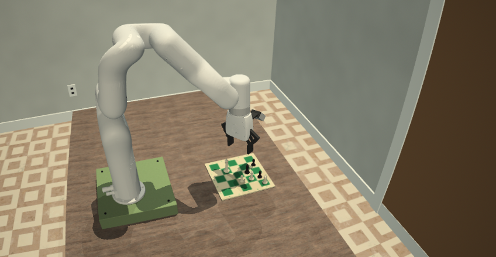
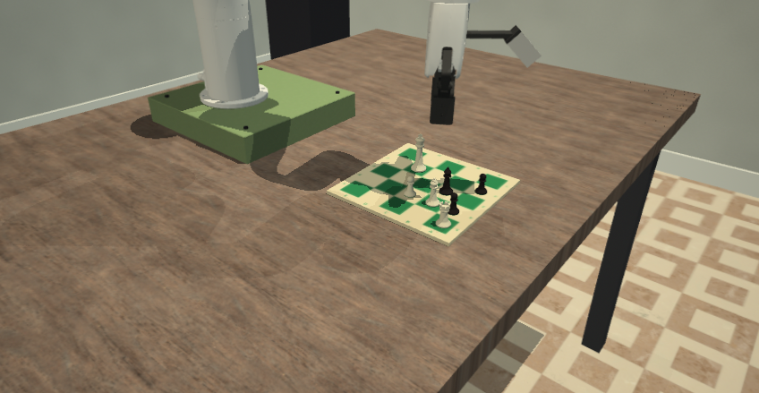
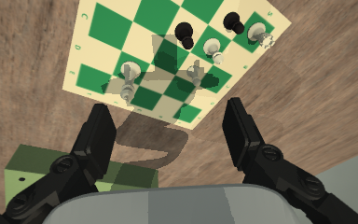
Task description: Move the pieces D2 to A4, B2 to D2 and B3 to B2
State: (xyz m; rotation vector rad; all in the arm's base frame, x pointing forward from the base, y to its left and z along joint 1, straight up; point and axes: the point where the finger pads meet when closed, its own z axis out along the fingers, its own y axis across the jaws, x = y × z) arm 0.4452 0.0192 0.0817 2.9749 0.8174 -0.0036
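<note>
Now: the black bishop 30 mm ahead of my hand, 20 mm to the right of it and 110 mm below it. From my hand the other things lie so: chessboard: 10 mm behind, 20 mm to the right, 130 mm below; white pawn: 10 mm behind, 60 mm to the right, 110 mm below; white king: 50 mm behind, 20 mm to the left, 100 mm below.
</note>
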